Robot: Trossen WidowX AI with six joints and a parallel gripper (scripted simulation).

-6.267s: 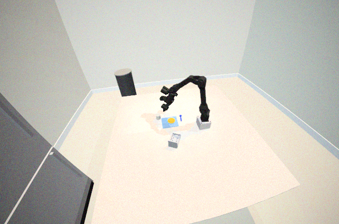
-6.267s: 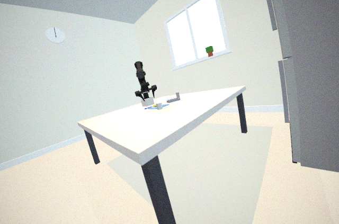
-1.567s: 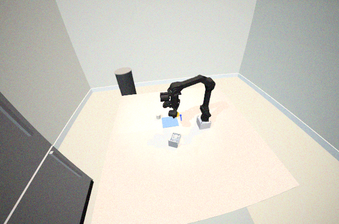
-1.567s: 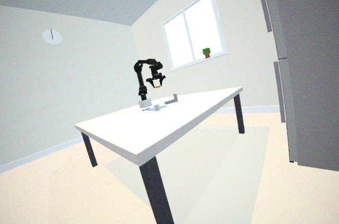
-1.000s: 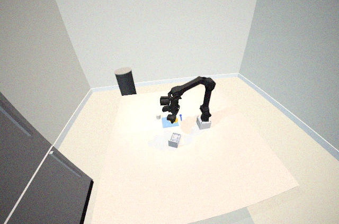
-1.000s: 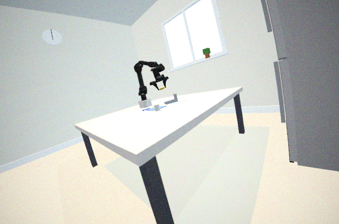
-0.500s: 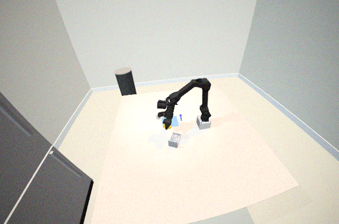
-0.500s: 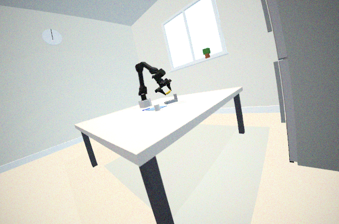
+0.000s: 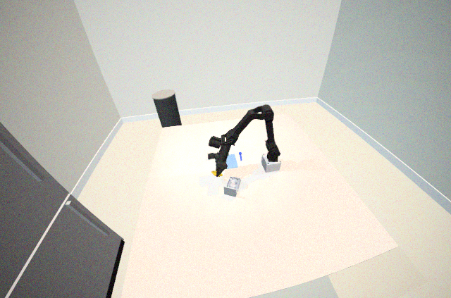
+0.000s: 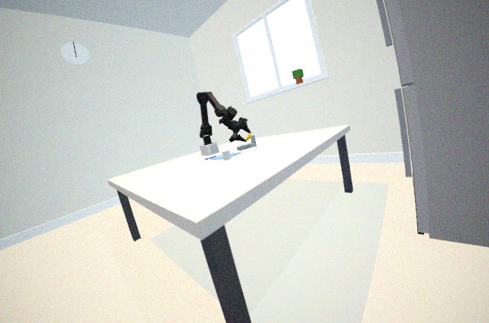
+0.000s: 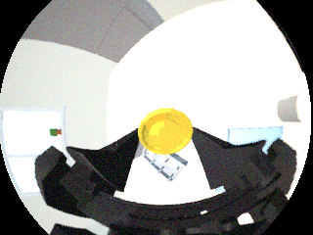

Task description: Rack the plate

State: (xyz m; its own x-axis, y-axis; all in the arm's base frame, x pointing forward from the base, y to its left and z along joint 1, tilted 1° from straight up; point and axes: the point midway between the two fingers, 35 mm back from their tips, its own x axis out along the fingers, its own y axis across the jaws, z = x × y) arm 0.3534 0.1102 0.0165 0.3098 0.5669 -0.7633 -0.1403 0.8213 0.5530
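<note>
Right now the grey dish rack is 10 cm behind my gripper tip, 4 cm to the left of it and 5 cm below it. From my gripper tip the other things lie so: blue utensil (16 cm behind, 23 cm to the right, 7 cm below); then light blue mat (5 cm behind, 17 cm to the right, 7 cm below); then yellow plate (right at my gripper tip).
</note>
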